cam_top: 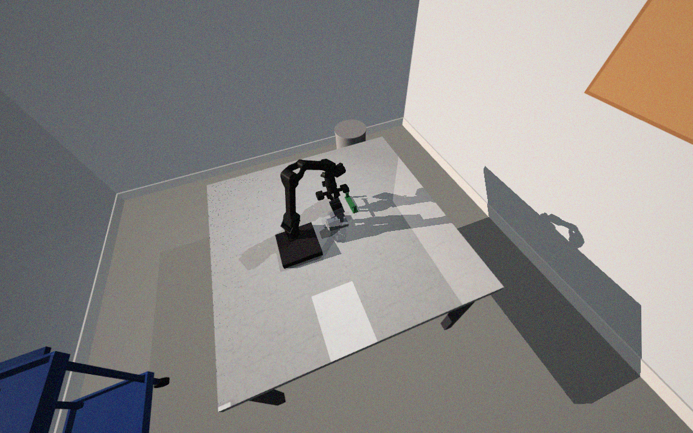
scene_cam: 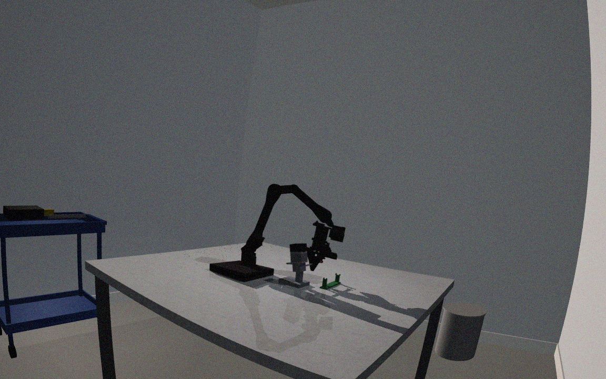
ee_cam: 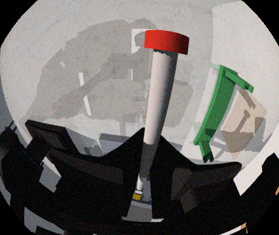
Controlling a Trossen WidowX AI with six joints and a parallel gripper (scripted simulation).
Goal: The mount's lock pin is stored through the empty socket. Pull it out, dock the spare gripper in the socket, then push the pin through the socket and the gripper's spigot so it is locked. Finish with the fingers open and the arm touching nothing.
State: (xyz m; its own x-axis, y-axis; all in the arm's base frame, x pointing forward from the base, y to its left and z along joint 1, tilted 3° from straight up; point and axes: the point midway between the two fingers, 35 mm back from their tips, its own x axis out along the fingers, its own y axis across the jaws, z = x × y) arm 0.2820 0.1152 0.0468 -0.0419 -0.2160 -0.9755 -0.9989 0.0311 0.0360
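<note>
Right now my gripper tip is 2 cm past the mount and 10 cm to the left of it. The rest, counted from my gripper tip: spare gripper 1 cm behind, 10 cm to the right, 8 cm above; then green rack 10 cm ahead, 2 cm below.
</note>
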